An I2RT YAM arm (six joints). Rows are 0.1 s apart.
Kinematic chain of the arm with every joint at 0, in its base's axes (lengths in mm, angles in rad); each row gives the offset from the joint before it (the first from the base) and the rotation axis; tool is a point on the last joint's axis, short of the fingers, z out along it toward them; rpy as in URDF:
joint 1: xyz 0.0 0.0 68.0 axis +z
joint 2: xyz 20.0 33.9 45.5 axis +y
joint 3: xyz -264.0 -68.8 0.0 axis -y
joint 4: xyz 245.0 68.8 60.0 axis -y
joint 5: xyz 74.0 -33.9 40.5 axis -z
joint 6: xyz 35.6 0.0 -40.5 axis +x
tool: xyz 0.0 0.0 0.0 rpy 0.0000 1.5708 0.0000
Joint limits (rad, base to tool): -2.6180..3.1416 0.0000..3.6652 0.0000..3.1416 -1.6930..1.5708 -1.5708..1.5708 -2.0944..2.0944
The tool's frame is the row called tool.
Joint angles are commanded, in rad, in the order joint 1, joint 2, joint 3, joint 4, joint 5, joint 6. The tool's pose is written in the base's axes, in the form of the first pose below.
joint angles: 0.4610 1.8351 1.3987 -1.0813 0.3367 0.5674
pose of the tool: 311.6 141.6 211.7 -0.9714 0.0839 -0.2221 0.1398 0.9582 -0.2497
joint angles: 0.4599 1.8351 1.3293 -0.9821 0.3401 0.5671
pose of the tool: 311.1 140.8 194.9 -0.9647 0.0873 -0.2484 0.1477 0.9605 -0.2359
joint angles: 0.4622 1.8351 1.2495 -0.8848 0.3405 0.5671
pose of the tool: 307.0 139.7 175.9 -0.9609 0.0870 -0.2630 0.1492 0.9625 -0.2264
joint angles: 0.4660 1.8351 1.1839 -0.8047 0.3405 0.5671
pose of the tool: 302.4 138.8 160.7 -0.9577 0.0851 -0.2749 0.1484 0.9646 -0.2182
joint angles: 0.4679 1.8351 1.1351 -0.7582 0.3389 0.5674
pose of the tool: 297.3 137.0 149.5 -0.9586 0.0835 -0.2723 0.1460 0.9649 -0.2182
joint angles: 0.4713 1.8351 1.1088 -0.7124 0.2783 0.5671
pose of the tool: 295.1 139.4 143.2 -0.9622 0.0894 -0.2574 0.1334 0.9782 -0.1589
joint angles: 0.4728 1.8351 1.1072 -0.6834 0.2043 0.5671
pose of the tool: 296.3 143.4 142.6 -0.9655 0.0970 -0.2416 0.1203 0.9892 -0.0836
